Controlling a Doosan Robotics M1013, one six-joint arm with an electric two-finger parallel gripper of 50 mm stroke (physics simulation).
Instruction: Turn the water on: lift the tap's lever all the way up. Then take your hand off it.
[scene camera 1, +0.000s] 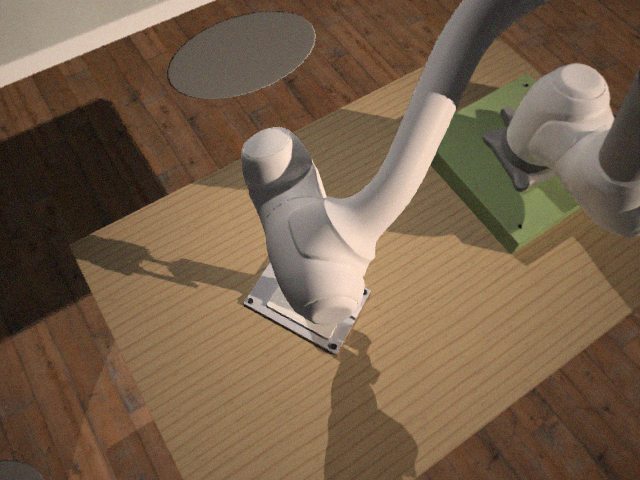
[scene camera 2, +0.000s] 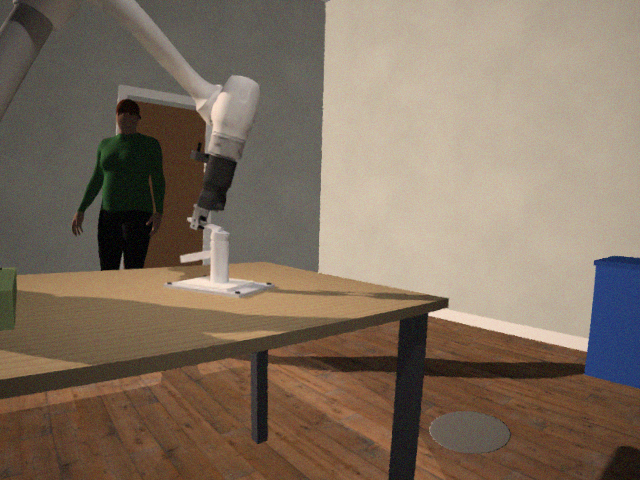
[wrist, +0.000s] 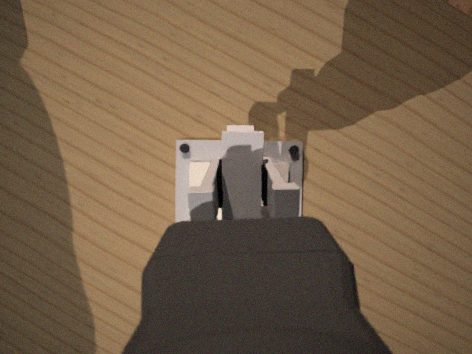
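Pixels of known places: gripper, fingertip midpoint: (scene camera 2: 197, 228) (wrist: 241, 172); arm's base at its link origin: (scene camera 1: 528, 152).
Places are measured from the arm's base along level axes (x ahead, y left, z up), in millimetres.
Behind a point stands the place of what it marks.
Observation:
The white tap (scene camera 2: 219, 258) @[x 652, y 97, z 16 mm] stands upright on its base plate (scene camera 1: 256, 296) @[x 766, y 74, z -56 mm] (scene camera 2: 180, 284) (wrist: 182, 185) @[x 563, y 120, z -56 mm]. Its spout (scene camera 2: 195, 256) @[x 605, y 167, z 15 mm] (wrist: 240, 128) @[x 584, y 217, z 13 mm] points left in the scene camera 2 view. The lever (scene camera 2: 212, 226) @[x 640, y 125, z 97 mm] (wrist: 242, 150) @[x 604, y 190, z 115 mm] slopes upward from the top of the tap to its free end, above the spout. My gripper (scene camera 2: 197, 219) @[x 612, y 180, z 89 mm] (wrist: 241, 172) @[x 612, y 180, z 89 mm] is shut on the lever, one finger on each side, and is tilted with it. In the scene camera 1 view the arm hides the fingers, the lever and most of the tap.
A green block (scene camera 1: 480, 175) @[x 149, y 11, z -2 mm] (scene camera 2: 7, 299) @[x 220, y -164, z -13 mm] lies on the wooden table (scene camera 1: 206, 361) @[x 917, y 169, z -63 mm] (scene camera 2: 129, 310) @[x 420, y -74, z -64 mm], with white robot housing (scene camera 1: 563, 129) @[x 62, y 77, z 210 mm] over it. A person (scene camera 2: 131, 170) stands behind the table, near a brown door. A blue box (scene camera 2: 615, 320) stands at the right.

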